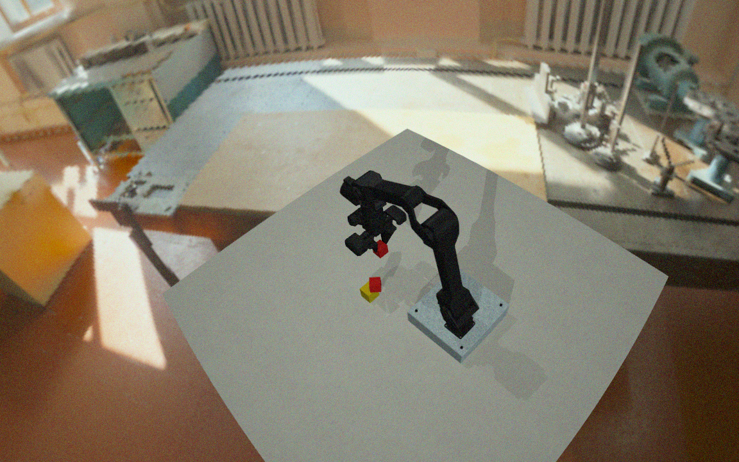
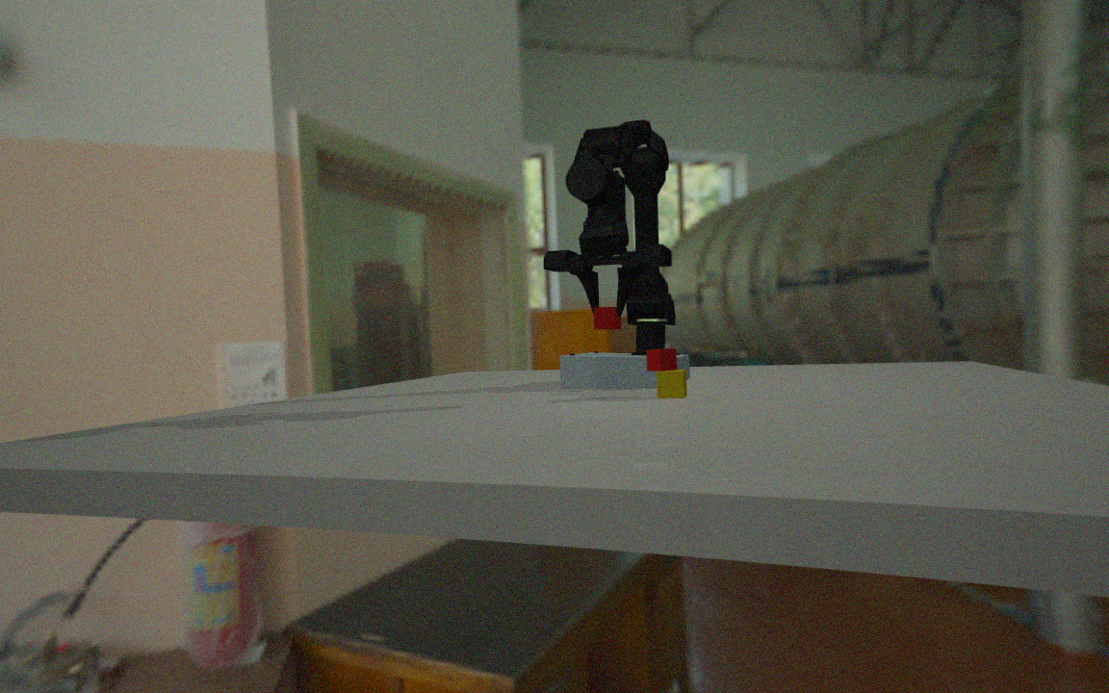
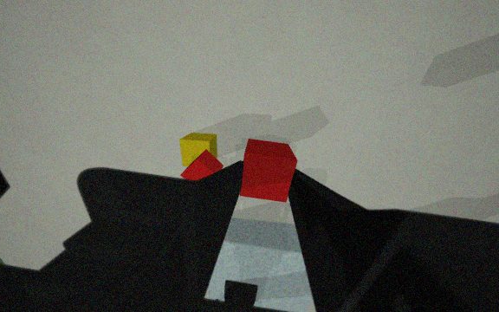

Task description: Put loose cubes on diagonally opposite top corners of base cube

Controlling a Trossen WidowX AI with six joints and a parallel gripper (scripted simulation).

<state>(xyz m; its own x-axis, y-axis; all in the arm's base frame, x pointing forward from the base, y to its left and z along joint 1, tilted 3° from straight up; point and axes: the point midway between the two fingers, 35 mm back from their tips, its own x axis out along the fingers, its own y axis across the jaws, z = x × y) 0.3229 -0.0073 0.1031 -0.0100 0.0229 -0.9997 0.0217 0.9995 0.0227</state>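
Now: the yellow base cube 11 cm below my gripper tip, 9 cm to the left of it and 3 cm behind it.
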